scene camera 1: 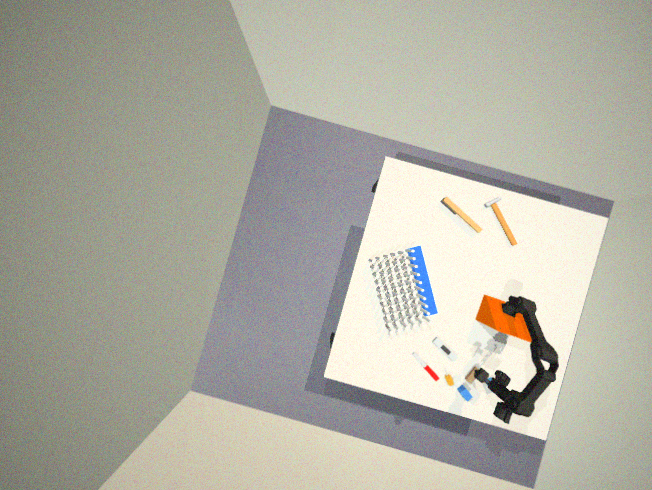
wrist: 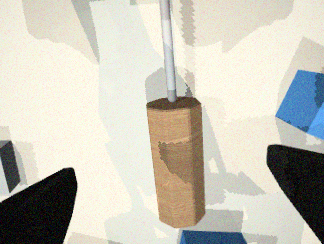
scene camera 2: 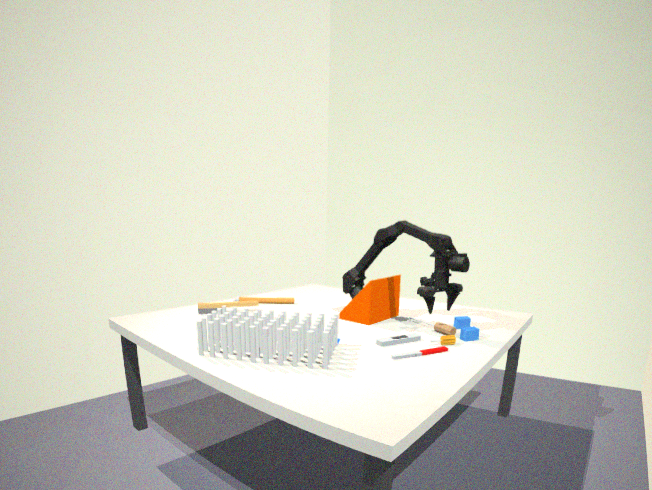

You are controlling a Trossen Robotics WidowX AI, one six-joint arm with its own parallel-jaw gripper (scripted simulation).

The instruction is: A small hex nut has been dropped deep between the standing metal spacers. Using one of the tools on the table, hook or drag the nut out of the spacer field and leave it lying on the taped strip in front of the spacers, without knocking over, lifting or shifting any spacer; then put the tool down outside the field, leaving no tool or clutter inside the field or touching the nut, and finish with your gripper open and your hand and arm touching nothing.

Labels:
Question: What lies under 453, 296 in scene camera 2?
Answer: The gripper.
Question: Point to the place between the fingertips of the gripper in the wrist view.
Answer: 173, 165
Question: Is the gripper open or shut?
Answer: Open.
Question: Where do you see a blue taped strip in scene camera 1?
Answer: At 419, 261

